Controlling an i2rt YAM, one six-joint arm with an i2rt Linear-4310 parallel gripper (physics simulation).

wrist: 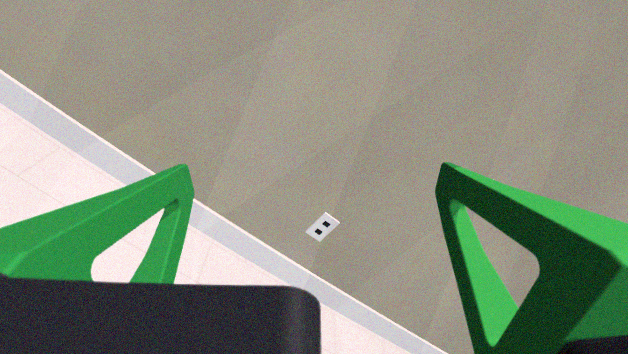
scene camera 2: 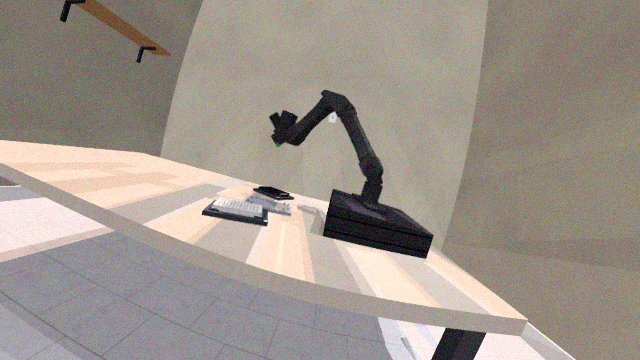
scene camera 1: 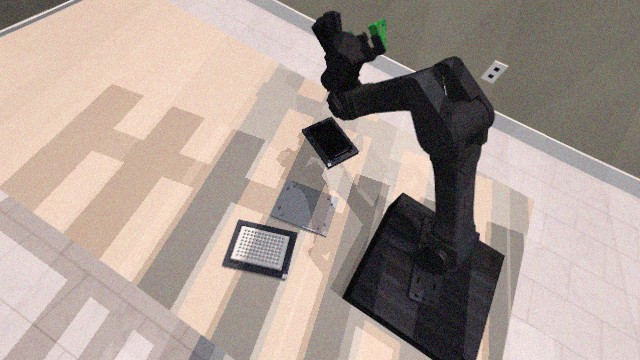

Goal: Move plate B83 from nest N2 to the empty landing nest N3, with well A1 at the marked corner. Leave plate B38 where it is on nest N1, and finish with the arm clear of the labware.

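A white well plate lies on a dark nest. A black plate lies on another dark nest. Between them is an empty, flat grey nest with small posts; glare and shadow cross it. Both dark nests show a small white mark at one corner. No plate or nest labels are readable, so I cannot tell B83 from B38. My gripper is open and empty, high above the table beyond the black plate. It faces the wall; no labware shows in the wrist view.
The black arm base stands on the table, right of the nests. A wall outlet is on the wall. A wooden shelf is high at the left in scene camera 2.
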